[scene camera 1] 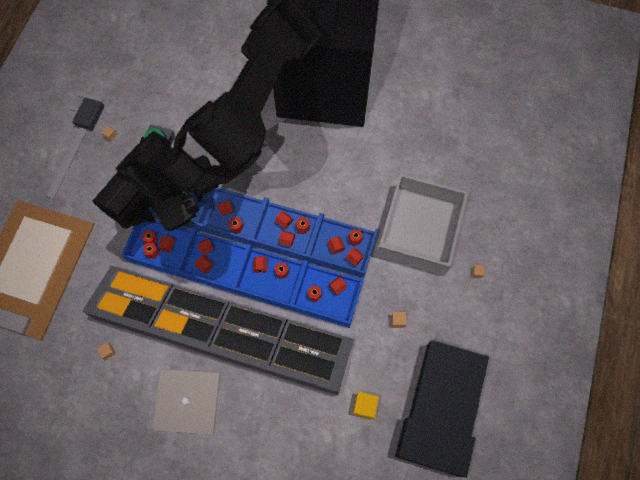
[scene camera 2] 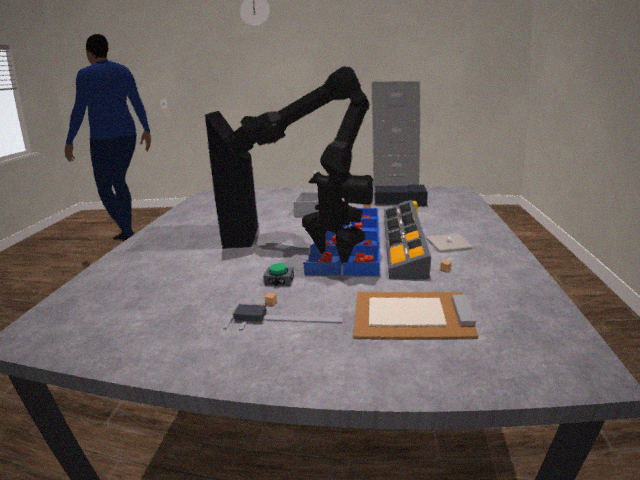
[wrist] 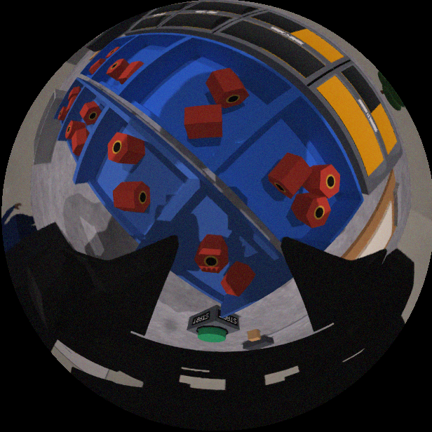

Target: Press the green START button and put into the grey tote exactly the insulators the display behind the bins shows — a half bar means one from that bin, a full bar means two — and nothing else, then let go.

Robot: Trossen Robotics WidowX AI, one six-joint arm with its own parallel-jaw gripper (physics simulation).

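Places are measured from the arm's base along level axes (x ahead, y left, z up), in metres.
Pixels of known places: gripper, between the fingertips: (scene camera 2: 333, 259); arm's base, origin of its link: (scene camera 1: 297, 8) (scene camera 2: 233, 145).
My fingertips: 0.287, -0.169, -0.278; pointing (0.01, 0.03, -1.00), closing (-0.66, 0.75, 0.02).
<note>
For each thing: its top centre in the pictures, then the offset to it from my fingertips, as dx, dy, dz.
- green START button, centre of its top: (scene camera 1: 153, 136) (scene camera 2: 277, 265) -0.126, -0.088, +0.024
- grey tote, centre of its top: (scene camera 1: 424, 218) (scene camera 2: 316, 196) -0.086, +0.453, +0.037
- yellow cube, centre of its top: (scene camera 1: 366, 404) +0.257, +0.428, +0.018
- black block, centre of its top: (scene camera 1: 447, 405) (scene camera 2: 400, 187) +0.228, +0.556, +0.039
- beige plate, centre of its top: (scene camera 1: 186, 401) (scene camera 2: 449, 241) +0.329, +0.130, -0.008
My gripper (scene camera 2: 334, 256) (wrist: 230, 242) is open and empty, fingers pointing down at the blue bins' (scene camera 1: 268, 289) (scene camera 2: 360, 268) (wrist: 245, 135) end compartment nearest the button, in the row nearer the arm base. Two red insulators (wrist: 211, 253) (wrist: 238, 278) lie there, between and beyond the fingertips in the wrist view; the arm hides them in scene camera 1. The green START button (scene camera 1: 154, 134) (scene camera 2: 278, 269) (wrist: 212, 334) stands beside that end. The display (scene camera 1: 345, 361) (scene camera 2: 408, 268) shows one full and one half bar in its first panel, one half bar in the second; other bars are dark. The grey tote (scene camera 1: 457, 227) (scene camera 2: 305, 204) looks empty.
Small orange cubes (scene camera 1: 399, 319) (scene camera 2: 445, 265), a yellow cube (scene camera 1: 366, 405), a black block (scene camera 1: 449, 397) (scene camera 2: 400, 194) and a beige plate (scene camera 1: 196, 418) (scene camera 2: 460, 243) lie around. A clipboard (scene camera 1: 74, 248) (scene camera 2: 361, 330) lies beyond the bins' near end. Low dividers separate the compartments.
</note>
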